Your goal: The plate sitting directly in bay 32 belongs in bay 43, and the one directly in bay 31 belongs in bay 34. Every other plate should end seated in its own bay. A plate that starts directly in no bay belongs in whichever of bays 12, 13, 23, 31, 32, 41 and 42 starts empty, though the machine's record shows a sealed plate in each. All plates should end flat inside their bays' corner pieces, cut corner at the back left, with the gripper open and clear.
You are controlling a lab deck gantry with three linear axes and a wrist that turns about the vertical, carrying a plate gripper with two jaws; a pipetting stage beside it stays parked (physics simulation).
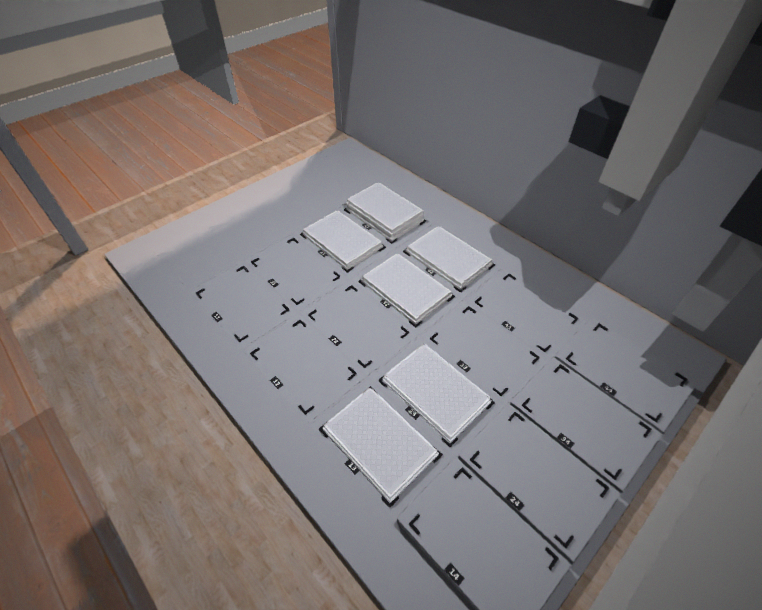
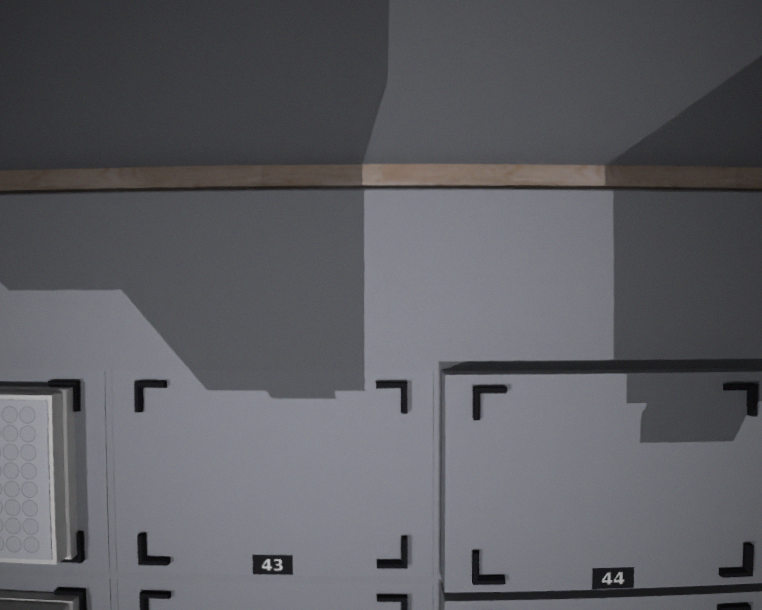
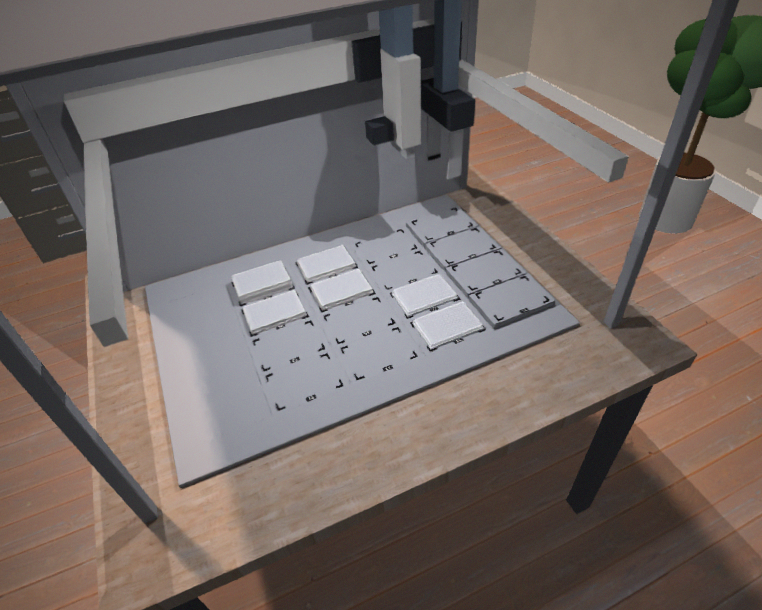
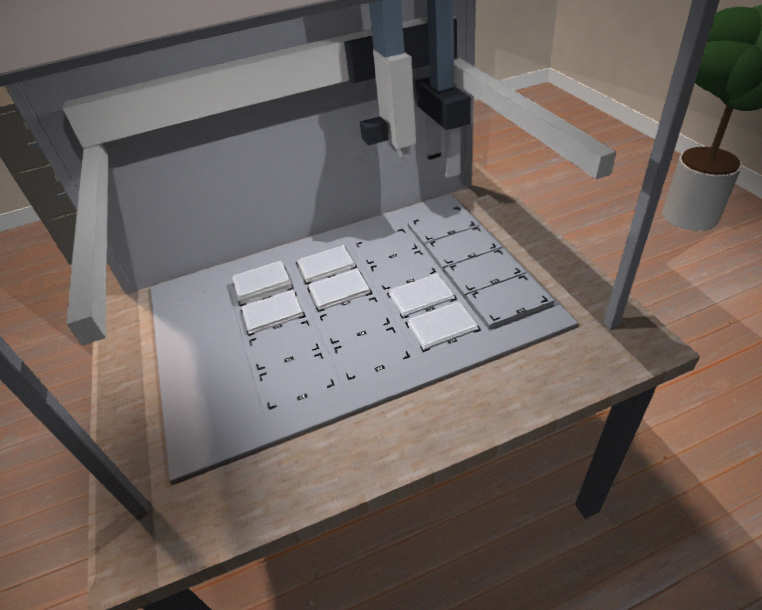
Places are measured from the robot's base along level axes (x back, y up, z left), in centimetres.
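Pixels of known places: gripper, between the fingertips: (image 1: 707, 297) (image 3: 443, 167) (image 4: 443, 166); robot's base, origin of its link: (image 1: 198, 293) (image 3: 279, 408) (image 4: 270, 407).
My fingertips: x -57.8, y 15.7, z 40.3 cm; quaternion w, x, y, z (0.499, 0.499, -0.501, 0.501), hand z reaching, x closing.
Observation:
For each thing: its top centre in the pictures, then the offset to it from my fingertips. "spot": a spot on its surface instead.
- bay 32, a spot on its surface: (image 1: 408, 286) (image 3: 344, 286) (image 4: 341, 286) spot: dx +34.2, dy -14.3, dz -14.8 cm
- bay 31, a spot on its surface: (image 1: 343, 236) (image 3: 275, 308) (image 4: 273, 308) spot: dx +50.9, dy -14.2, dz -14.6 cm
- bay 42, a spot on its surface: (image 2: 22, 477) spot: dx +30.3, dy -14.3, dz -3.8 cm
- bay 23, a spot on its surface: (image 1: 437, 391) (image 3: 427, 292) spot: dx +17.9, dy -14.2, dz -25.8 cm
- bay 13, a spot on its surface: (image 1: 381, 438) (image 3: 448, 321) spot: dx +18.3, dy -14.2, dz -35.9 cm
- bay 41, a spot on its surface: (image 1: 384, 206) (image 3: 262, 277) (image 4: 262, 278) spot: dx +50.9, dy -12.9, dz -4.4 cm
- Bay 43, a spot on its surface: (image 2: 273, 470) spot: dx +18.4, dy -15.7, dz -3.7 cm
- bay 34, a spot on its surface: (image 1: 581, 419) spot: dx +2.3, dy -14.2, dz -15.2 cm
- bay 12, a spot on its surface: (image 1: 305, 375) spot: dx +33.1, dy -15.7, dz -36.9 cm
White plates sit in bay 32 (image 1: 408, 286) (image 3: 341, 287) (image 4: 338, 287), bay 31 (image 1: 343, 236) (image 3: 274, 309) (image 4: 272, 309), bay 42 (image 1: 449, 254) (image 2: 22, 477) (image 3: 326, 262), bay 23 (image 1: 437, 391) (image 3: 425, 293) and bay 13 (image 1: 381, 438) (image 3: 448, 323). The white pile in bay 41 (image 1: 384, 206) (image 3: 260, 277) (image 4: 259, 278) looks thicker, like two stacked plates. Bay 43 (image 2: 273, 470), bay 34 (image 1: 581, 419) and bay 12 (image 1: 305, 375) are empty. My gripper (image 3: 443, 166) (image 4: 442, 166) hangs high at the back right, jaws apart, holding no plate. Cut corners are too small to tell.
Bays 44 (image 1: 625, 372) (image 2: 597, 483), 24 and 14 (image 1: 483, 540) are empty; the right column is raised. Bays 11, 21, 22 and 33 are empty. The pale pipetting stage (image 1: 664, 101) (image 3: 401, 101) (image 4: 395, 101) hangs left of my gripper. A grey wall stands behind the deck.

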